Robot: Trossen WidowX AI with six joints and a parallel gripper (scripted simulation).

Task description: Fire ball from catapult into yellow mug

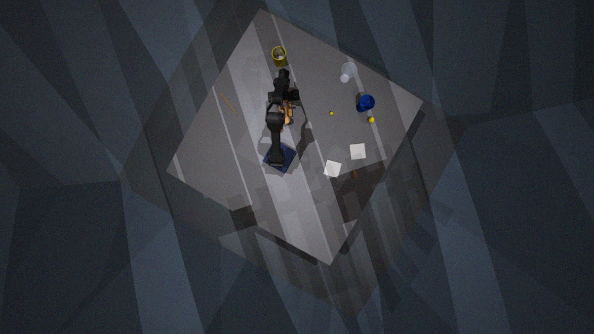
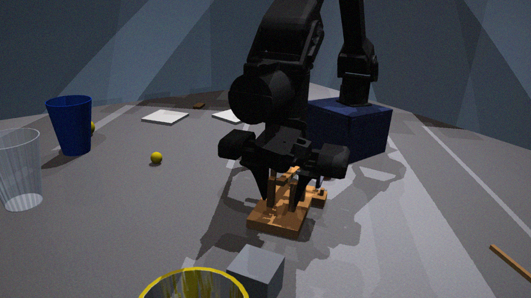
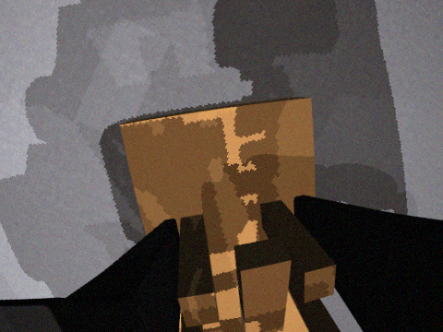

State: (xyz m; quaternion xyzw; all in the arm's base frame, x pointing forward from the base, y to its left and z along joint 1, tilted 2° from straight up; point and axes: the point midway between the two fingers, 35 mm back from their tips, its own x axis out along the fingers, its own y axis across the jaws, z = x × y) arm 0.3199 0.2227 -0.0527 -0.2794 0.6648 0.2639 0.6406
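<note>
My gripper tip is now 160 mm past the orange ball, 90 mm to the left of it and 20 mm above it. The rest, counted from my gripper tip: grey cube: 100 mm ahead, 130 mm to the left, 10 mm below; wooden catapult: 60 mm behind, 40 mm to the right, 20 mm above; yellow mug: 190 mm ahead, 200 mm to the left.
</note>
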